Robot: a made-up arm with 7 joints. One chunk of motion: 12 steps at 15 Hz.
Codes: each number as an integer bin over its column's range. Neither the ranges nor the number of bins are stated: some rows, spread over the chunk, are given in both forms.
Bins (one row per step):
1: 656 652 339 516 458 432
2: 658 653 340 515 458 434
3: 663 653 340 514 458 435
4: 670 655 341 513 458 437
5: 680 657 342 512 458 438
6: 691 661 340 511 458 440
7: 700 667 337 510 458 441
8: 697 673 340 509 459 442
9: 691 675 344 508 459 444
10: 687 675 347 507 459 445
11: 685 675 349 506 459 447
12: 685 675 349 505 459 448
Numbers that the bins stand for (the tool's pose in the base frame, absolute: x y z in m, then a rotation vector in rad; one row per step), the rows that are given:
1: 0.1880 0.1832 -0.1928 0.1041 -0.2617 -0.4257
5: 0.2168 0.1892 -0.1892 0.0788 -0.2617 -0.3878
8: 0.2372 0.2084 -0.1916 0.0599 -0.2554 -0.3626
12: 0.2228 0.2108 -0.1808 0.0347 -0.2554 -0.3248
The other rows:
2: 0.1904 0.1844 -0.1916 0.0977 -0.2617 -0.4131
3: 0.1964 0.1844 -0.1916 0.0914 -0.2617 -0.4068
4: 0.2048 0.1868 -0.1904 0.0851 -0.2617 -0.3941
6: 0.2300 0.1940 -0.1916 0.0725 -0.2617 -0.3752
7: 0.2408 0.2012 -0.1952 0.0662 -0.2617 -0.3689
9: 0.2300 0.2108 -0.1868 0.0536 -0.2554 -0.3500
10: 0.2252 0.2108 -0.1832 0.0473 -0.2554 -0.3437
11: 0.2228 0.2108 -0.1808 0.0410 -0.2554 -0.3311

